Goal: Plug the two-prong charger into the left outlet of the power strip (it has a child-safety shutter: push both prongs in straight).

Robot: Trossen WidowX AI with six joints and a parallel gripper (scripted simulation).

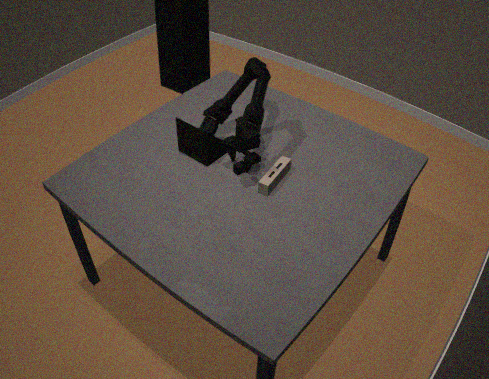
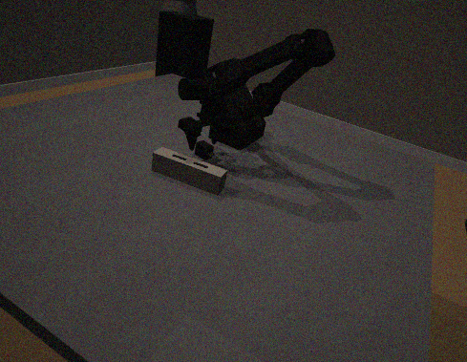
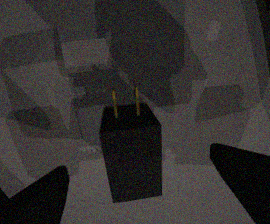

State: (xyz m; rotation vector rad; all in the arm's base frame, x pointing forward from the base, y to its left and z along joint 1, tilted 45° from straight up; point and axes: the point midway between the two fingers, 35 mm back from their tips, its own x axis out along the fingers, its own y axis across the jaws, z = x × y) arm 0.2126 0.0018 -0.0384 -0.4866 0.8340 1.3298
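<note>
My gripper tip is now 20 mm to the right of the dark charger and 10 mm above it.
</note>
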